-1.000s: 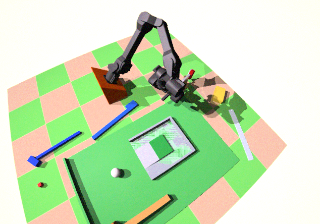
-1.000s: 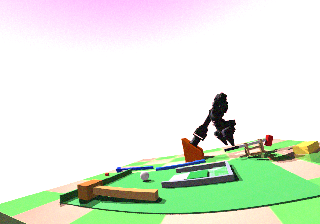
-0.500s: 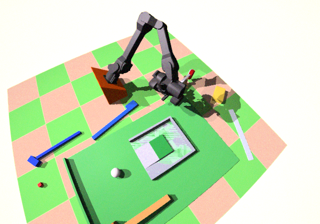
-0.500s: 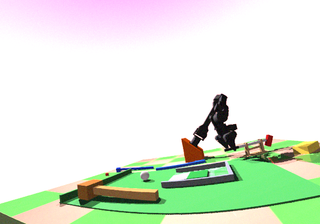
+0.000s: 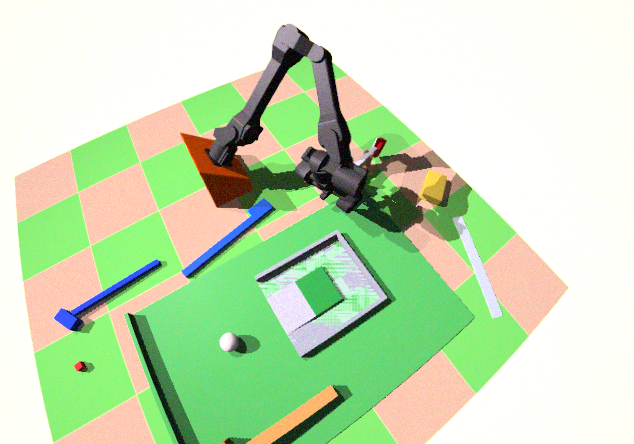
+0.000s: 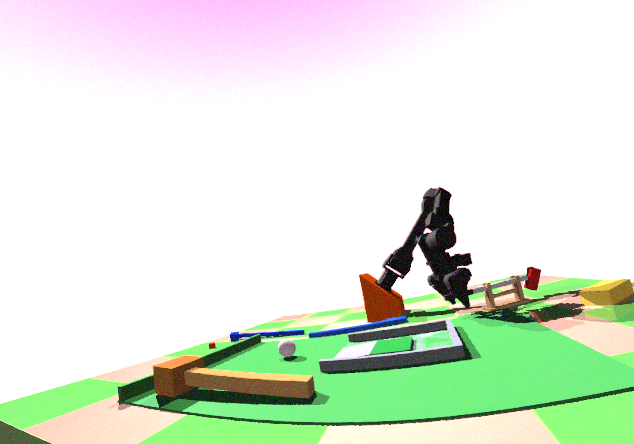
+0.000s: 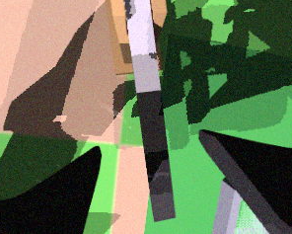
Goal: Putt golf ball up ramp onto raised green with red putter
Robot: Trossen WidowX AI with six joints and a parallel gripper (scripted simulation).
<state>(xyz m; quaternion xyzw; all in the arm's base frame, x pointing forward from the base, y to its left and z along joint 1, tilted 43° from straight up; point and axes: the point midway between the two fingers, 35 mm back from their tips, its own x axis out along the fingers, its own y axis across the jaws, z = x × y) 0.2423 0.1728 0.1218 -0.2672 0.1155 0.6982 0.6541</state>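
Right now the red putter is 30 mm behind my gripper tip, 110 mm to the left of it and 30 mm above it. The rest, counted from my gripper tip: pale grey bar: 400 mm ahead, 220 mm to the left, 30 mm below; white golf ball: 180 mm ahead, 430 mm to the right, 10 mm below; yellow block: 150 mm ahead, 290 mm to the left, 20 mm below.
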